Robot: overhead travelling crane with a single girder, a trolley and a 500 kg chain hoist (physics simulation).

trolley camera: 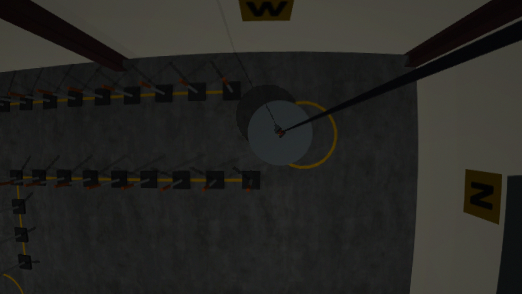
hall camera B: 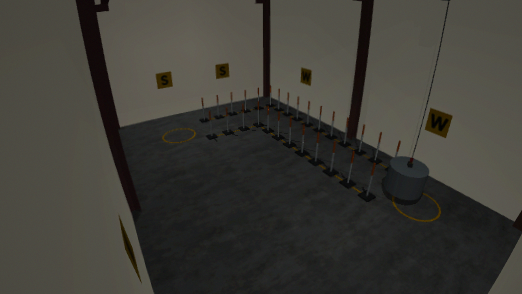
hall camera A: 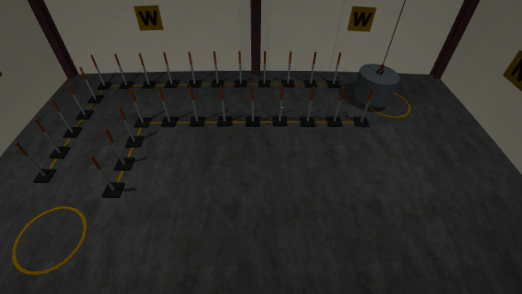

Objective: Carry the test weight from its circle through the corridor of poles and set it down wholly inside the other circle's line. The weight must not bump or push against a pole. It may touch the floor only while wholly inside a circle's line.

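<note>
The grey cylindrical test weight (hall camera A: 374,91) (hall camera B: 406,184) (trolley camera: 280,150) hangs upright above the floor at the corridor mouth. My hook (hall camera A: 380,70) (hall camera B: 410,163) (trolley camera: 279,132) is shut on the weight's top. From above, the weight covers the corridor side of its circle (hall camera A: 410,107) (hall camera B: 422,220) (trolley camera: 336,134). The last wall-side pole (hall camera A: 337,68) (trolley camera: 228,85) and the last inner pole (hall camera A: 367,106) (hall camera B: 371,179) (trolley camera: 250,182) stand near it; gaps show in the trolley view. The other circle (hall camera A: 86,227) (hall camera B: 179,142) lies beyond the corridor's far end.
Two rows of red-and-white poles on black bases run along yellow lines (hall camera A: 237,122) from the weight, then turn a corner toward the other circle. The west wall (hall camera A: 200,35) (hall camera B: 400,75) stands behind the wall-side row. A north wall sign (trolley camera: 482,196) shows in the trolley view.
</note>
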